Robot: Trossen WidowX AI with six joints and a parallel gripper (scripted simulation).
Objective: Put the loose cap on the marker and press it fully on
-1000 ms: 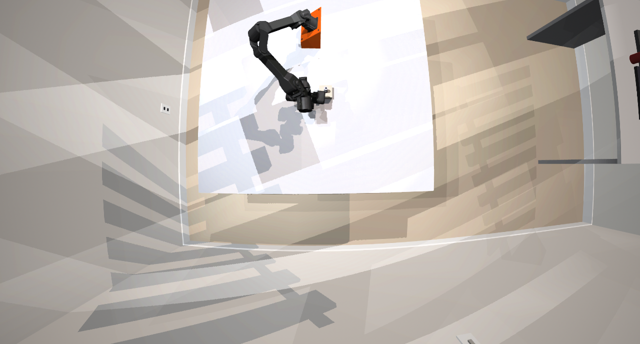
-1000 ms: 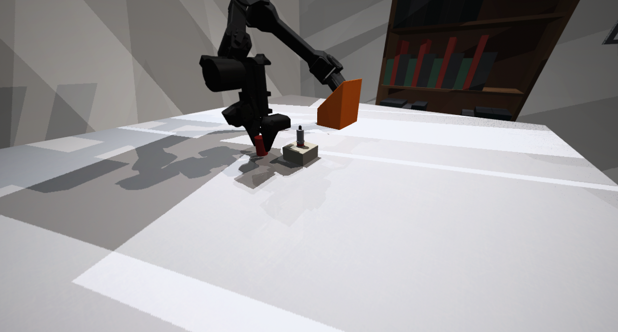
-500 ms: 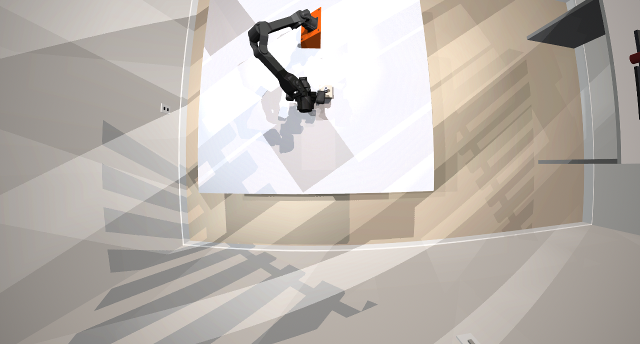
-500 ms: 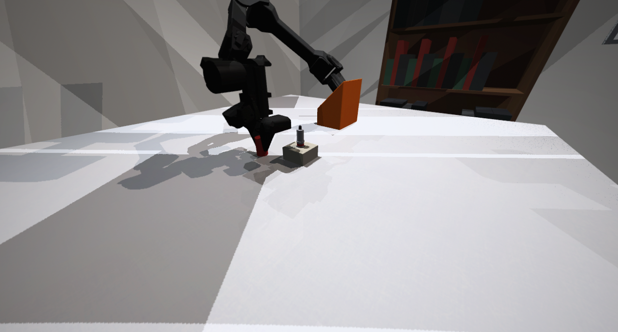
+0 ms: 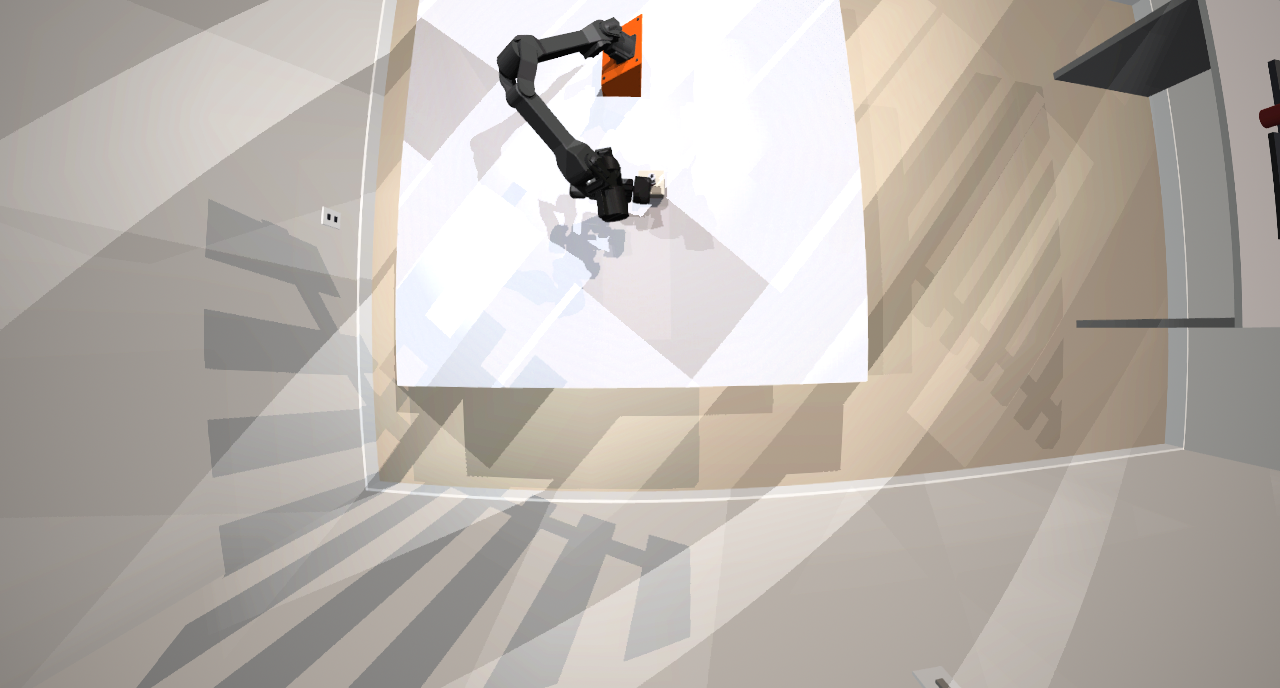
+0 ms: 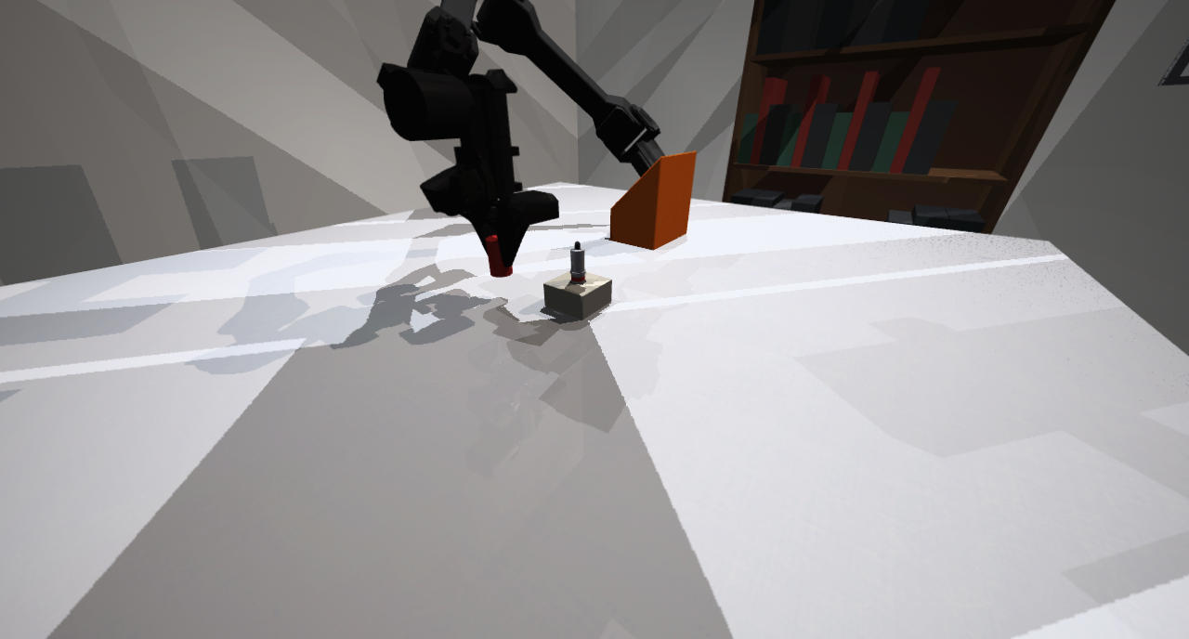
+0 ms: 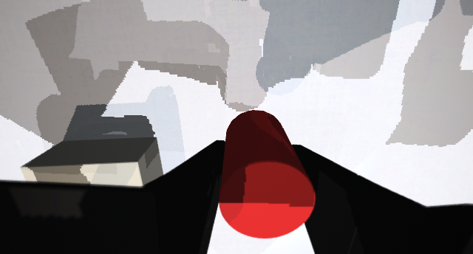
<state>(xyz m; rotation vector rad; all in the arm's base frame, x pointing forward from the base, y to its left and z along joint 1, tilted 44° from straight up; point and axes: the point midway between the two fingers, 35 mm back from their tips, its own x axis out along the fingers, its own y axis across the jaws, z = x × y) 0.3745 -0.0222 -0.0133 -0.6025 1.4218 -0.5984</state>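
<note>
Now: the holder block 90 mm to the left of my gripper tip, 50 mm behind it and 30 mm below it. Also, from my gripper tip: red cap: 10 mm above.
</note>
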